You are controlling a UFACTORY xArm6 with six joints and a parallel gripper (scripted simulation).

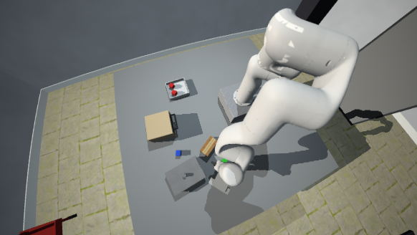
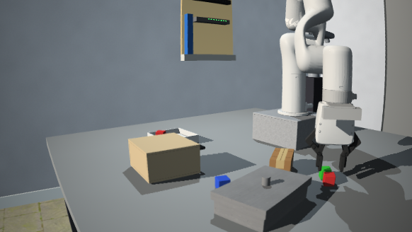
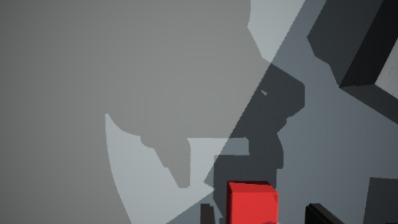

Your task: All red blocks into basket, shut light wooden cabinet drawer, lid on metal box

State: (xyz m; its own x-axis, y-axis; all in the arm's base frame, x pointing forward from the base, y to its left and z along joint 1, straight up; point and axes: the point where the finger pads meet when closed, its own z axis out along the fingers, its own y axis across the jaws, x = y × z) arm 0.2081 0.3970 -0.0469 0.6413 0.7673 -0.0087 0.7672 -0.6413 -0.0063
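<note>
Now: the green block 20 mm behind my hand, 40 mm to the right of it and 40 mm below it. Round my hand: blue block 240 mm ahead, 130 mm to the right, 40 mm below; then knobbed lid 210 mm ahead, 10 mm below; then cardboard box 50 mm ahead, 140 mm to the right, 20 mm below.
</note>
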